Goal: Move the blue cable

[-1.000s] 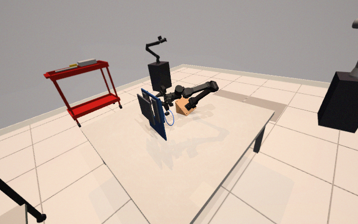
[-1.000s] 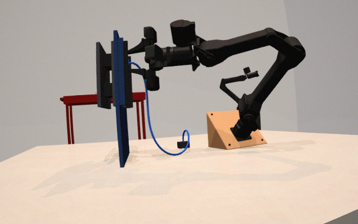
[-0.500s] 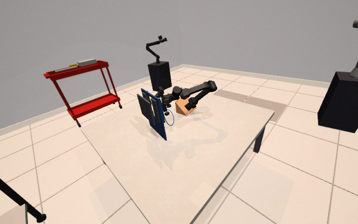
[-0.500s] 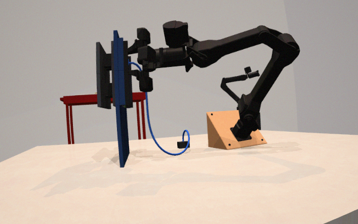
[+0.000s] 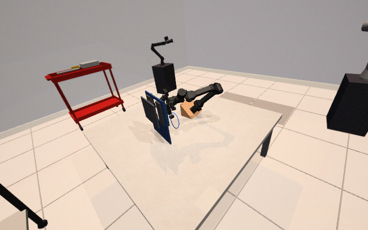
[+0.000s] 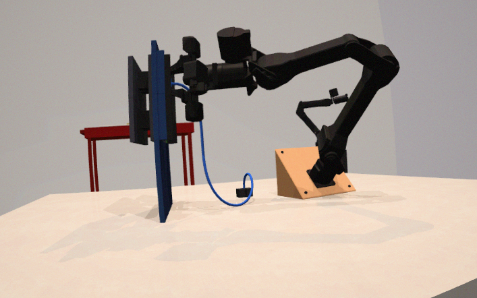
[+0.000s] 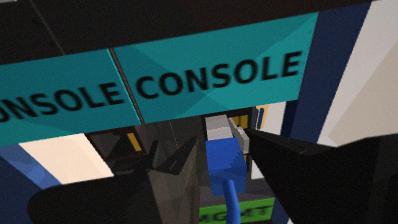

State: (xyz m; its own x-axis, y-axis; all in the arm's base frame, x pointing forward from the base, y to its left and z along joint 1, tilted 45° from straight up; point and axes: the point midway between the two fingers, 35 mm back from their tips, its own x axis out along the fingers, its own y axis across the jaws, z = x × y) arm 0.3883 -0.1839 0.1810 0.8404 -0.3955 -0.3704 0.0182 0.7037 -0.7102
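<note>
My gripper tip is now 10 mm below the blue plug. From my gripper tip the other things lie so: black block (260 mm behind, 130 mm to the right, 280 mm below).
</note>
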